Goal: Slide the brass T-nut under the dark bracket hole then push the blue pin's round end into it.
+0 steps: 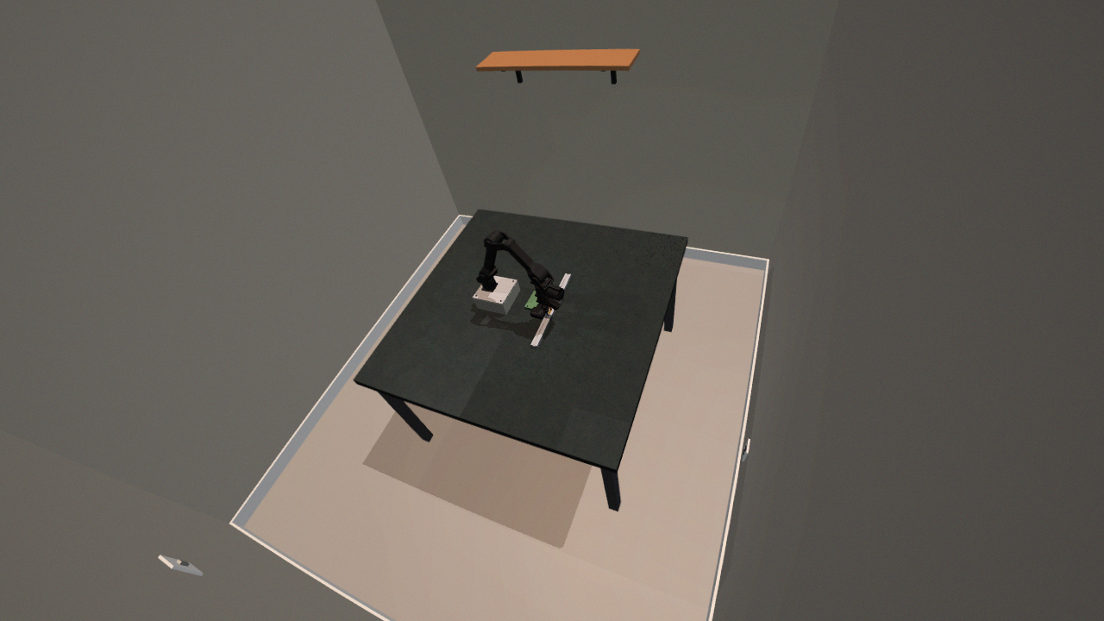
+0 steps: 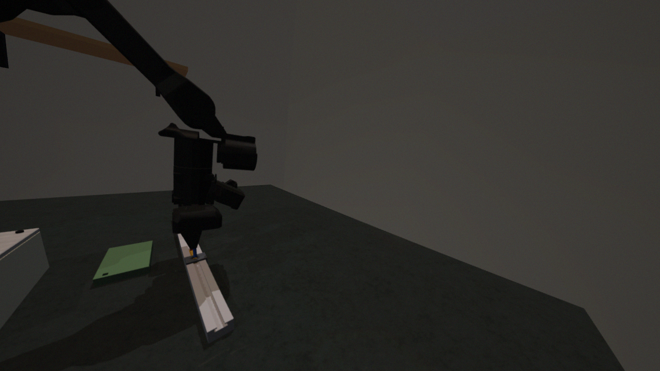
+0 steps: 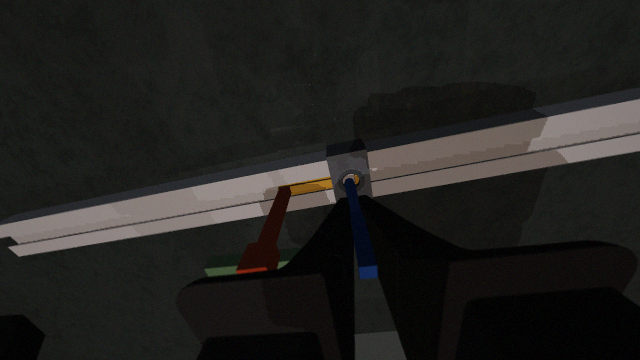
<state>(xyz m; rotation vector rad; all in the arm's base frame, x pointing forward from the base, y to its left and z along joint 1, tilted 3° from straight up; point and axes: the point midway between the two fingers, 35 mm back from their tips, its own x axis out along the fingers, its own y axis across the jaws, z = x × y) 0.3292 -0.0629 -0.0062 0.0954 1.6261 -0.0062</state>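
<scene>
The brass T-nut lies 2 cm to the left of my gripper tip. Round my gripper tip: aluminum rail: 2 cm to the left, 3 cm below; then green tray: 11 cm behind, 6 cm to the left, 4 cm below; then blue pin: right at my gripper tip.
</scene>
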